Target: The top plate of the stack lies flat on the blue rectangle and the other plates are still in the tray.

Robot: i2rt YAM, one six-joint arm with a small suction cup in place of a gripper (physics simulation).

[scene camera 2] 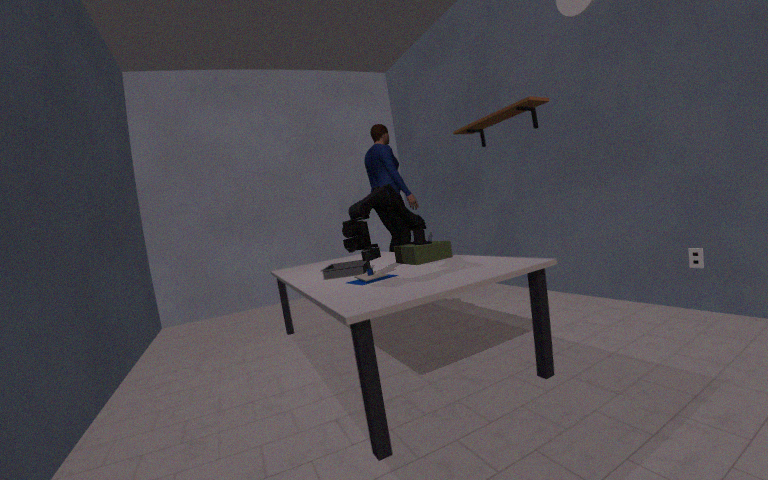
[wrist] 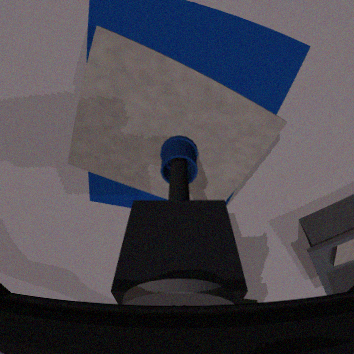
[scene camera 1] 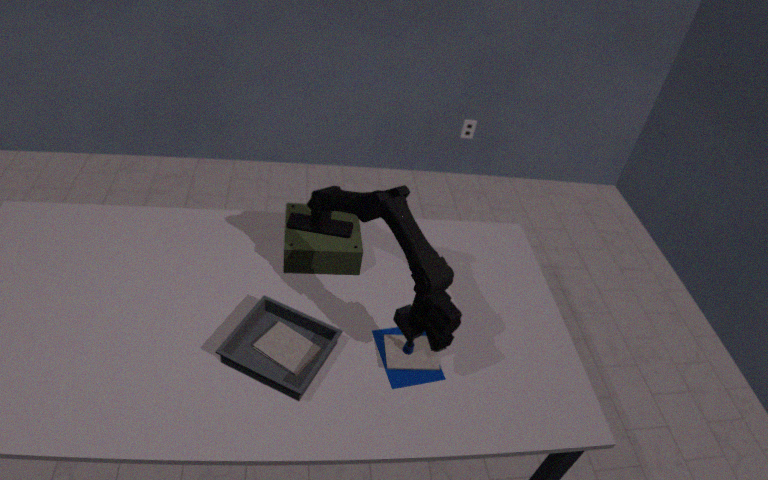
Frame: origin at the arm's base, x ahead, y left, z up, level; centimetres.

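Seen in the pictures: hand, its tool point: (scene camera 2: pixel 371 276) (wrist: pixel 178 146) (scene camera 1: pixel 406 352); arm's base, origin of its link: (scene camera 2: pixel 420 243) (scene camera 1: pixel 320 226).
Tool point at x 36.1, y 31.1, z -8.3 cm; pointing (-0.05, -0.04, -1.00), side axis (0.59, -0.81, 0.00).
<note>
Pixels of each thing's top centre, then the offset from my tool point to it.
- pale square plate, centre of its top: (wrist: pixel 168 145) (scene camera 1: pixel 411 350) (scene camera 2: pixel 370 274) dz +1.5, dx +0.3, dy +1.1 cm
- grey tray, centre of its top: (scene camera 1: pixel 280 341) (scene camera 2: pixel 346 264) dz +4.0, dx +6.5, dy -33.3 cm
A pale square plate (scene camera 1: pixel 420 357) (scene camera 2: pixel 380 270) (wrist: pixel 158 98) sits over the blue rectangle (scene camera 1: pixel 415 378) (scene camera 2: pixel 369 281) (wrist: pixel 228 60), covering much of it. One of its corners reaches past the blue onto the table. My suction cup (scene camera 1: pixel 407 348) (scene camera 2: pixel 370 270) (wrist: pixel 179 154) presses on the plate near one edge. In scene camera 2 the plate looks tilted, with one side raised off the table. The grey tray (scene camera 1: pixel 243 330) (scene camera 2: pixel 343 270) (wrist: pixel 326 221) lies to the left and holds a stack of plates (scene camera 1: pixel 283 345).
The arm's green base block (scene camera 1: pixel 322 258) (scene camera 2: pixel 423 251) stands behind the tray and the rectangle. A person in a blue top (scene camera 2: pixel 381 170) walks behind the table. A wooden shelf (scene camera 2: pixel 503 113) hangs on the wall.
</note>
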